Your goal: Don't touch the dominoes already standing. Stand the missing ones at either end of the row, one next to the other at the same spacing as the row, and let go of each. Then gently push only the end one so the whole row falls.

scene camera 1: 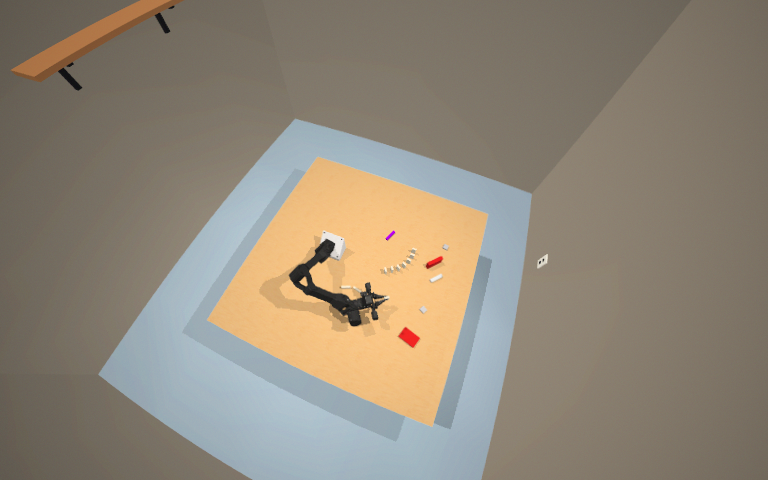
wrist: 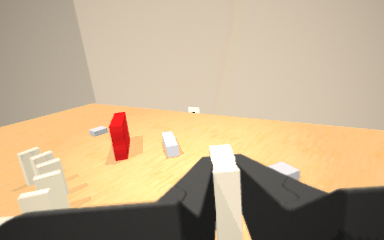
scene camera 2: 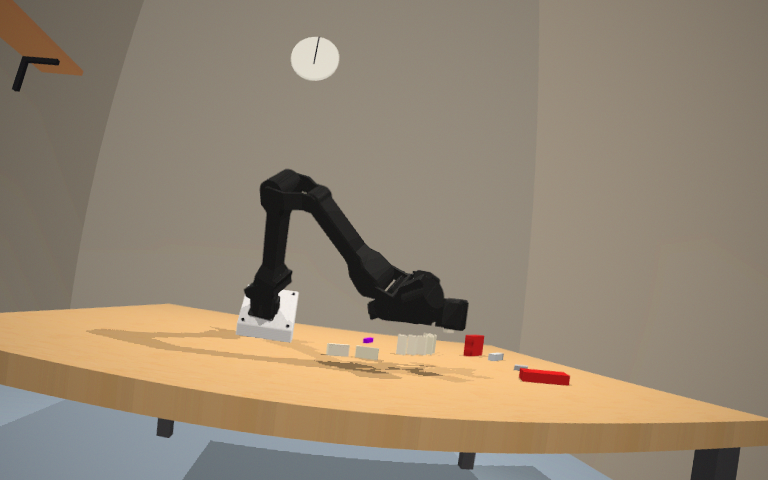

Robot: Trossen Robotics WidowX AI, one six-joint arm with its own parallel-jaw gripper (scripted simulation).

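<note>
A cream domino is carried by my gripper [scene camera 2: 452,313], which is visible in the wrist view [wrist: 221,165] too. Also present: a further cream domino [wrist: 39,200] and another cream domino [wrist: 54,181].
</note>
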